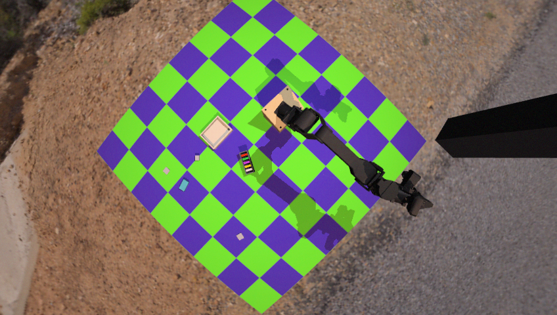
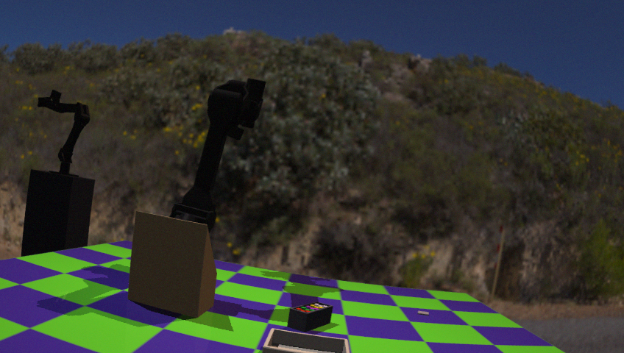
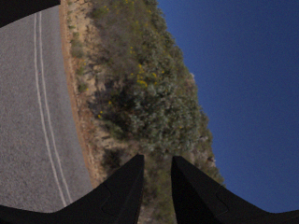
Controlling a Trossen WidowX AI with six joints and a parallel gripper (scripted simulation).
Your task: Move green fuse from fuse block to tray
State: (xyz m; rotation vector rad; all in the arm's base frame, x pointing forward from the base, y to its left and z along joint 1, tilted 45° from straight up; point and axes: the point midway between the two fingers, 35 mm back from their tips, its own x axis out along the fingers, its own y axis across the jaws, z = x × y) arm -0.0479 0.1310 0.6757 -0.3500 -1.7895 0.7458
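My gripper tip is 610 mm to the left of the green fuse, 510 mm above it and 280 mm short of it. From my gripper tip the other things lie so: cyan block (780 mm to the right, 580 mm ahead, 520 mm below); then cream tray (800 mm to the right, 530 mm below, 270 mm ahead).
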